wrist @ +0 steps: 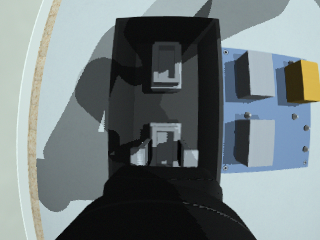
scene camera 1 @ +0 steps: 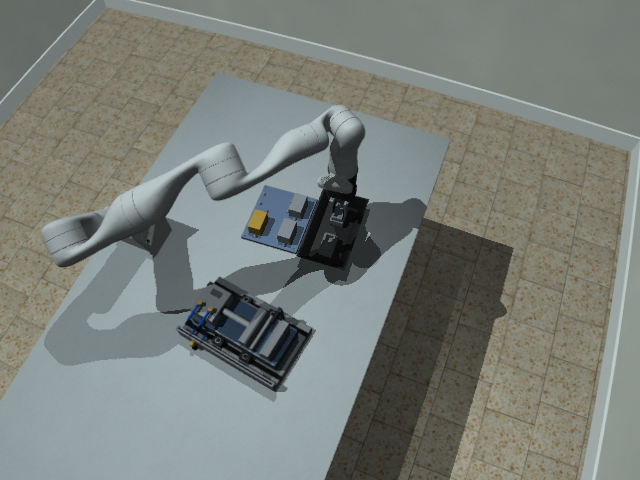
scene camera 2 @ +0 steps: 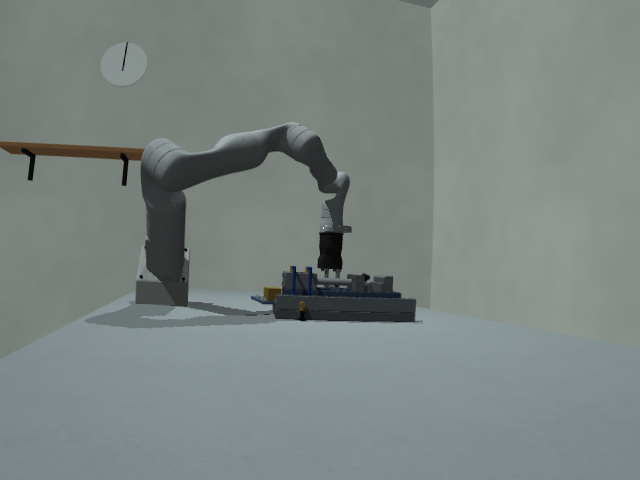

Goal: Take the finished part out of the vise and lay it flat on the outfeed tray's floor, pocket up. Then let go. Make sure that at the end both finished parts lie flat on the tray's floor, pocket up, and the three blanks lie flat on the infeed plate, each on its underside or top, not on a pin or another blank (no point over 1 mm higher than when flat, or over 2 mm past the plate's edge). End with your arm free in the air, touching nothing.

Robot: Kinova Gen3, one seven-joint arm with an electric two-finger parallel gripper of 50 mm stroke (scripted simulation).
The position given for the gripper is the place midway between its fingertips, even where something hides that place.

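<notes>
The cameras show the gripper (scene camera 2: pixel 331 289), and it's there at (wrist: pixel 164 148) too. There's also a blue fixture plate (wrist: pixel 289 134) to be seen.
</notes>
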